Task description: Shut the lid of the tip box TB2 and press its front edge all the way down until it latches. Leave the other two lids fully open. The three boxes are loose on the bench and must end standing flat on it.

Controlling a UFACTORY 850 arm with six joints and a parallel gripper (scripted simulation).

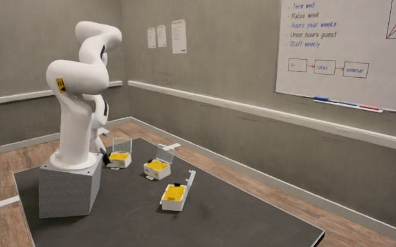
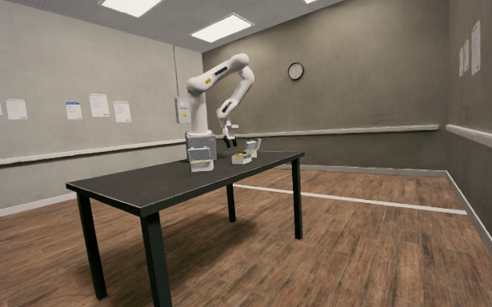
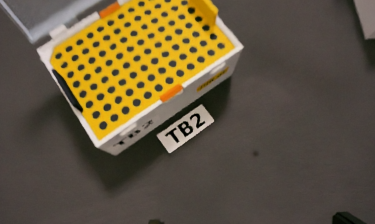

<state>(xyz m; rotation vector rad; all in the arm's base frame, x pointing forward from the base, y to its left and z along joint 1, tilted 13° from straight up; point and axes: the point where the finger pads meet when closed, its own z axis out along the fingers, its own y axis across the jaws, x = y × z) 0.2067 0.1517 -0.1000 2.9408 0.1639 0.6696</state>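
Now: the clear lid 170 mm ahead of my hand and 110 mm to the left of it. The rest, counted from my hand: tip box lid 290 mm ahead, 170 mm to the right.
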